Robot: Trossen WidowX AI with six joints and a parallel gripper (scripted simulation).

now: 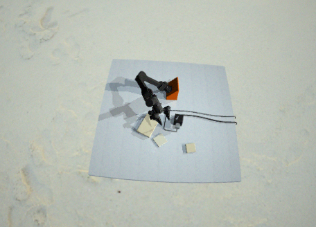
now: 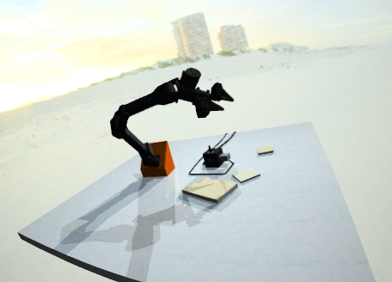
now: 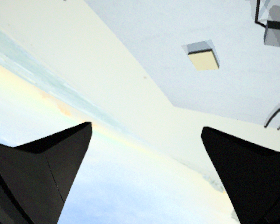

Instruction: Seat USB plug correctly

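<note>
Right now the USB plug is 220 mm below my gripper tip, 170 mm behind it and 110 mm to the left of it. Also, from my gripper tip: silver socket 240 mm below, 170 mm behind, 110 mm to the left.
</note>
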